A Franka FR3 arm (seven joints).
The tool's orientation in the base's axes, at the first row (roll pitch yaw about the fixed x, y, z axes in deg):
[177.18 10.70 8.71]
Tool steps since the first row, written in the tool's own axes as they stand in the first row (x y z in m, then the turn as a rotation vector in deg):
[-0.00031 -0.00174 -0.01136 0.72 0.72 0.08]
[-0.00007 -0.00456 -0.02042 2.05 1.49 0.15]
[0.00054 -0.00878 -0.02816 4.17 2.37 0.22]
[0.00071 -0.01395 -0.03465 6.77 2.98 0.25]
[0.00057 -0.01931 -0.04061 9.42 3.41 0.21]
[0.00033 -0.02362 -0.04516 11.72 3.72 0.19]
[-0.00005 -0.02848 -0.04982 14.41 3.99 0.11]
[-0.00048 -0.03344 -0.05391 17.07 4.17 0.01]
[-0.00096 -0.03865 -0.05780 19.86 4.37 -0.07]
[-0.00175 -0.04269 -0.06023 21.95 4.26 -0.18]
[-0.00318 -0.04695 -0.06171 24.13 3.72 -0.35]
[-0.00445 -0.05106 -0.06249 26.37 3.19 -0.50]
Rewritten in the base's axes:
[0.00142 0.00254 0.01112 0.80 -0.61 -0.18]
[0.00279 0.00605 0.01983 2.20 -1.18 -0.46]
[0.00407 0.01090 0.02711 4.39 -1.73 -0.88]
[0.00455 0.01652 0.03320 7.01 -1.95 -1.36]
[0.00460 0.02224 0.03882 9.66 -1.98 -1.79]
[0.00448 0.02680 0.04312 11.95 -1.94 -2.18]
[0.00415 0.03189 0.04753 14.62 -1.80 -2.59]
[0.00365 0.03703 0.05138 17.25 -1.57 -2.98]
[0.00304 0.04240 0.05504 20.00 -1.35 -3.41]
[0.00205 0.04645 0.05737 22.03 -0.92 -3.69]
[0.00024 0.05055 0.05888 24.09 -0.05 -3.96]
[-0.00152 0.05447 0.05969 26.21 0.82 -4.25]

